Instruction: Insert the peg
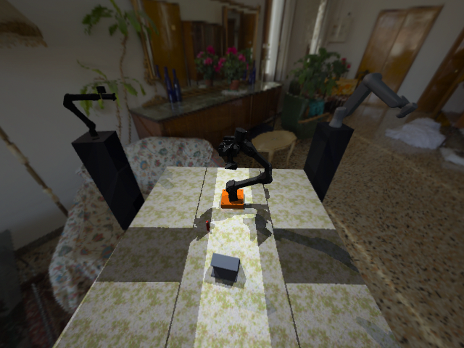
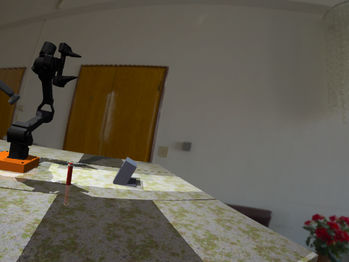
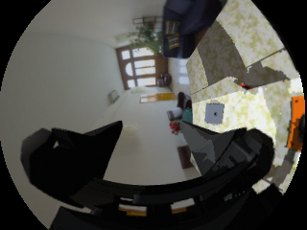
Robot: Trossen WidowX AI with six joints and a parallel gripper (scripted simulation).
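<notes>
The red peg lies 410 mm below my gripper tip, 120 mm to the right of it and 50 mm ahead of it. The rest, counted from my gripper tip: dark grey sloped panel (420 mm below, 290 mm ahead, 30 mm to the right).
</notes>
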